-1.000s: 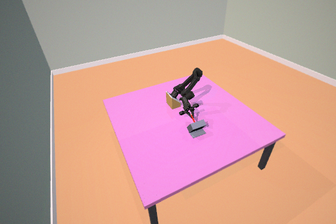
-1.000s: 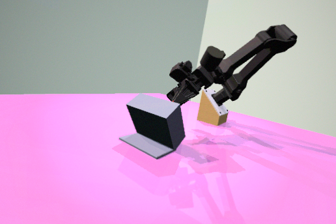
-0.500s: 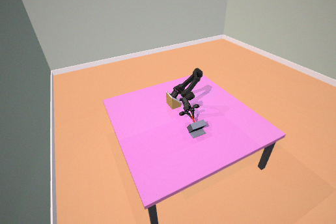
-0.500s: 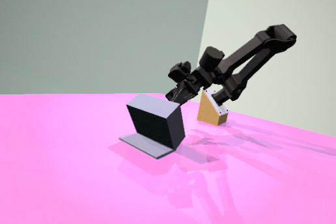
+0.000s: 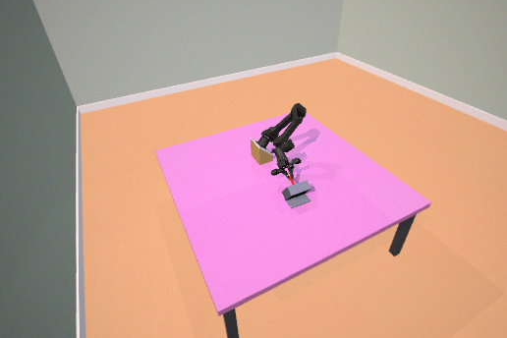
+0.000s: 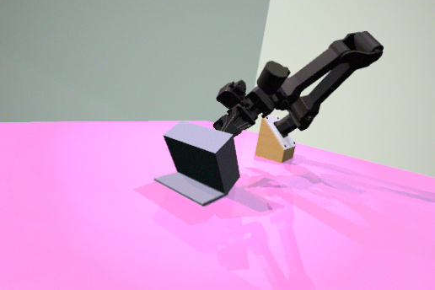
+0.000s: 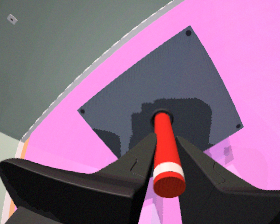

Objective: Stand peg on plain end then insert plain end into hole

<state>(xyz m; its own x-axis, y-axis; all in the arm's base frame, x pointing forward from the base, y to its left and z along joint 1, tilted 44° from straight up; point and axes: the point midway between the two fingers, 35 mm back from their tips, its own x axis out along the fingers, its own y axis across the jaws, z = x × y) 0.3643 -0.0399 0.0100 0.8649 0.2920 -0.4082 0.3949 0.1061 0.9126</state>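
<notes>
Right now my gripper tip is 6 cm short of the grey sloped panel and 4 cm above it. From my gripper tip the other things lie so: flat grey foot plate: 9 cm below, 8 cm ahead, 1 cm to the right; then red peg: 1 cm behind, 1 cm above.
</notes>
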